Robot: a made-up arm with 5 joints.
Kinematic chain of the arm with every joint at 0, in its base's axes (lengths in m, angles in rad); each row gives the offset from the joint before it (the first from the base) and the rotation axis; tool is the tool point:
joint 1: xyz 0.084 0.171 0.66 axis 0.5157 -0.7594 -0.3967
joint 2: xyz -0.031 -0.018 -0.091 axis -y
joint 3: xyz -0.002 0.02 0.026 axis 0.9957 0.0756 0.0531
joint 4: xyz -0.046 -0.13 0 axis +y
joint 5: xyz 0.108 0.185 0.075 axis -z
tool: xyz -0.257 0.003 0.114
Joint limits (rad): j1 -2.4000..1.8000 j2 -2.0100..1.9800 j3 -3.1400..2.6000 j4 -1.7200..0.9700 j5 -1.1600..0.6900
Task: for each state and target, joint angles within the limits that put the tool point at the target. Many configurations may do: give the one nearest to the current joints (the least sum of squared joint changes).
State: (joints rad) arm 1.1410 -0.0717 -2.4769 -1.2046 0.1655
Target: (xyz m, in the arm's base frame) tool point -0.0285 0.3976 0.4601
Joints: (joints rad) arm 1.0854 0.0274 -2.4379 -0.8990 -0.4800
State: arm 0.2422 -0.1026 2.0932 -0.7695 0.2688
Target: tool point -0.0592 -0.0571 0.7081
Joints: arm 0.2849 -0.6736 1.9225 -0.1880 0.3705
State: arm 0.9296 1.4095 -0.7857 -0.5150 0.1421
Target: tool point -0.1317 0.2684 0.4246
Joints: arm 0.6182 0.9620 -0.3092 -0.1358 -0.6041
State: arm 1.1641 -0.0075 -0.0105 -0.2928 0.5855
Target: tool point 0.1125 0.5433 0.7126
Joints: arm 1.7606 0.4414 -0.0496 -0.6196 0.6900
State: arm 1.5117 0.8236 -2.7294 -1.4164 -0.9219
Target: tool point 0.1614 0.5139 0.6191
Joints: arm 1.6747 0.4054 -2.5906 -1.3954 -1.1567
